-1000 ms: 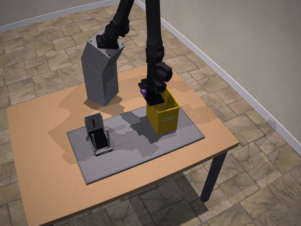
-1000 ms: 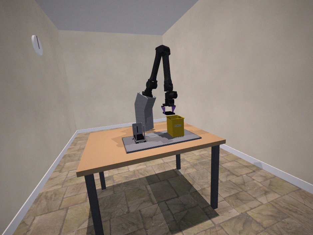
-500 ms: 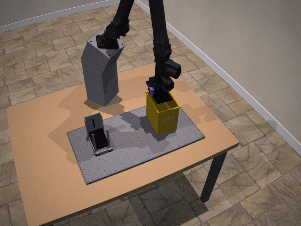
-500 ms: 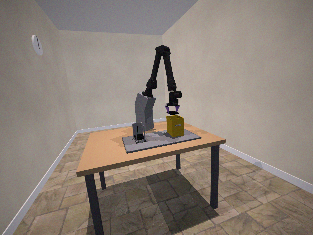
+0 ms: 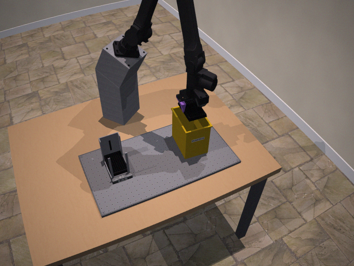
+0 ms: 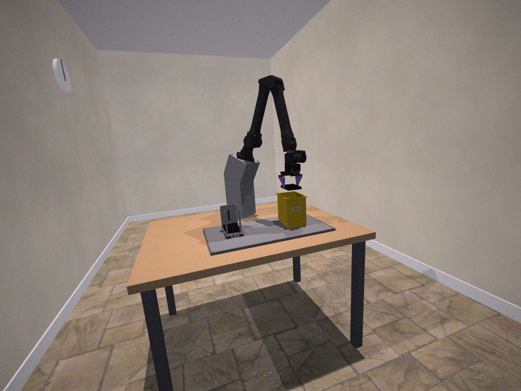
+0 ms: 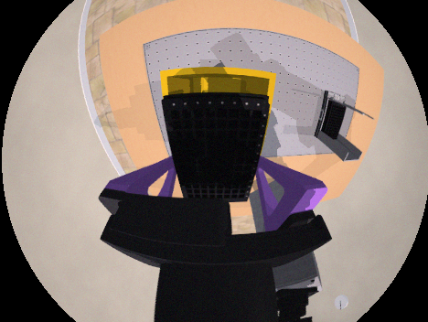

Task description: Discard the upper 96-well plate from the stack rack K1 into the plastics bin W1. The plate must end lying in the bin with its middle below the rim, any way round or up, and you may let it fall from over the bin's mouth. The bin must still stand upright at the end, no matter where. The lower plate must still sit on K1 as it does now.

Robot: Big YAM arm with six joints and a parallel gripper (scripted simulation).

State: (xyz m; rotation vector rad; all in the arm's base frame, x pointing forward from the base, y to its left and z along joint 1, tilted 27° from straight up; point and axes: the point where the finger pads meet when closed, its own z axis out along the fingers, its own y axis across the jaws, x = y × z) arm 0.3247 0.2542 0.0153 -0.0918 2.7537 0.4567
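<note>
The yellow plastics bin W1 is 14 cm below my hand.
</note>
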